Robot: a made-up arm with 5 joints.
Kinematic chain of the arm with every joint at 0, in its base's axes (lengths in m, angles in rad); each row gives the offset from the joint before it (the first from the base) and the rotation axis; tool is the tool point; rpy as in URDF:
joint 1: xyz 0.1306 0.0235 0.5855 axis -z
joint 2: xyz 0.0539 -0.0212 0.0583 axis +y
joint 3: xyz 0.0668 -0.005 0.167 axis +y
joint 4: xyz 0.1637 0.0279 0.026 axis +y
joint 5: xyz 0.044 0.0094 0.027 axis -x
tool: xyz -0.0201 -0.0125 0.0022 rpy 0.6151 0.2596 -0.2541
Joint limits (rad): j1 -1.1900..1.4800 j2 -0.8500..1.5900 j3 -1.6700..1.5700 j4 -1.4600..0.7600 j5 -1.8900..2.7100
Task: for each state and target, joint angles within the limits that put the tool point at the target. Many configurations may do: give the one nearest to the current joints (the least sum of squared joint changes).
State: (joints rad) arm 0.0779 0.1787 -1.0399 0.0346 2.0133
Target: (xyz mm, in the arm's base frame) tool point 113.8 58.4 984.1
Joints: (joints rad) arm 0.5884 -0.2742 -1.5334 -0.1504 2.1416
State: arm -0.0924 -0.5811 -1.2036 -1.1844 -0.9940
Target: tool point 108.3 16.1 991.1
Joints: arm -0.4055 -0.5320 -1.0058 -0.7859 -0.9452
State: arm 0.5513 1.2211 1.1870 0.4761 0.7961
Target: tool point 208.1 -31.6 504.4
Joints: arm 0.6565 1.0996 1.4246 0.5050 0.7700
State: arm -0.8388 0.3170 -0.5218 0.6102 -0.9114
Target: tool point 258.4 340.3 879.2
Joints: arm -1.1836 0.3454 -0.7361 0.5660 -0.8603
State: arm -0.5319 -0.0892 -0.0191 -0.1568 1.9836
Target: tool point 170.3 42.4 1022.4
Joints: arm -0.0707 -0.5445 -0.6359 0.1253 1.7970
